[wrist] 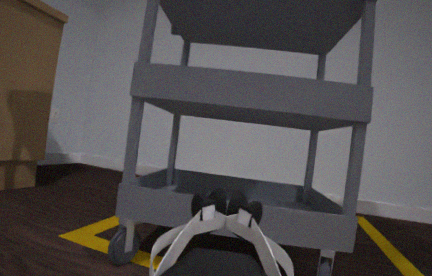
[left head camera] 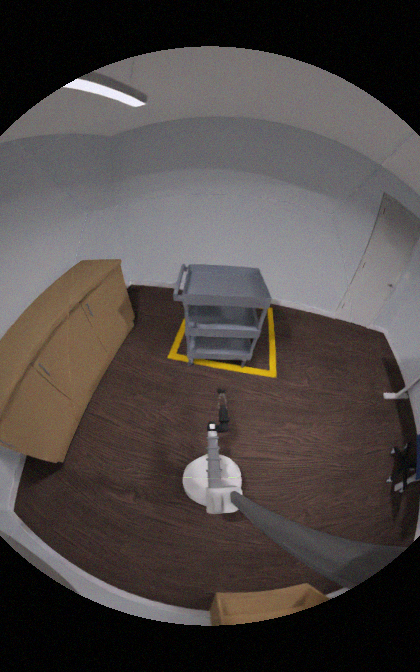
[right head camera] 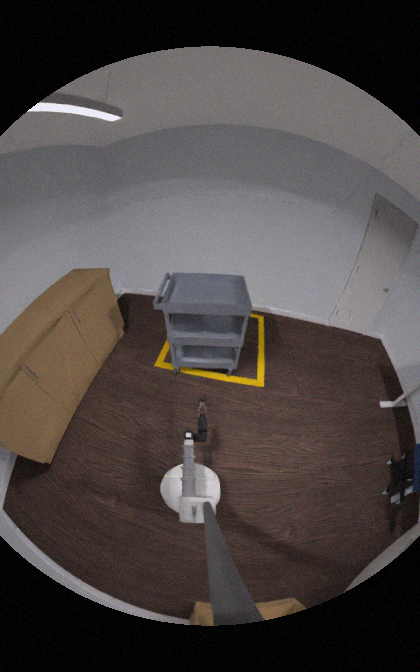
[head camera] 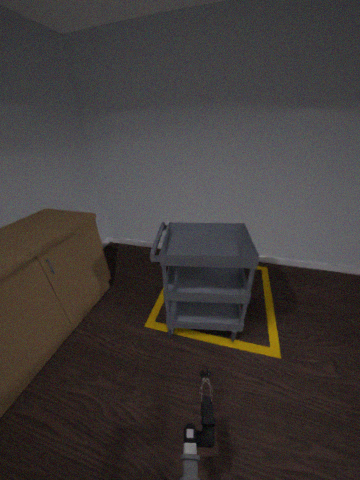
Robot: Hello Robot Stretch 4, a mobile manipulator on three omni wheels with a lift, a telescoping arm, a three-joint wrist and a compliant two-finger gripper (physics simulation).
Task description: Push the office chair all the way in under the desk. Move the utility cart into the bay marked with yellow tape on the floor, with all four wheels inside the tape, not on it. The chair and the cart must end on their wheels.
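Places are measured from the robot's base along level axes (x ahead, y left, z up), in millimetres.
Where they show: gripper, fingertip midpoint: (wrist: 227, 204) (head camera: 205, 369).
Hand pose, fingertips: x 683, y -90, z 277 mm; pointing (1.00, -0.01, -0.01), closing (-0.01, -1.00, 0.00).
After its pixels a point has its place.
The grey three-shelf utility cart (head camera: 207, 295) @(x 1067, y -124, z 495 mm) (left head camera: 222, 330) (right head camera: 205, 341) (wrist: 250, 95) @(x 1067, y -121, z 456 mm) stands upright, its handle on the left. Its two near wheels are at the near strip of the yellow tape (head camera: 273, 325) @(x 1202, y -749, z -26 mm) (left head camera: 272, 345) (right head camera: 261, 350) (wrist: 387, 245) @(x 1524, y -823, z -26 mm) and appear to touch it. The far wheels are hidden. My gripper (head camera: 205, 374) @(x 683, y -90, z 277 mm) (left head camera: 221, 391) (right head camera: 202, 400) (wrist: 227, 204) @(x 683, y -90, z 277 mm) is shut and empty, low in front of the cart's near side, with floor between them in the head views. The office chair (left head camera: 418, 457) (right head camera: 416, 467) shows partly at the right edge, with blue parts and a dark base.
A wooden cabinet (head camera: 55, 280) @(x 1114, y 991, z 577 mm) (left head camera: 75, 350) (right head camera: 65, 360) (wrist: 27, 85) @(x 1512, y 887, z 481 mm) stands left of the bay. The wall is behind the cart. A white foot (left head camera: 395, 395) (right head camera: 392, 404), seemingly the desk's, shows at the right. A tan box (left head camera: 265, 602) is behind my base (left head camera: 195, 480).
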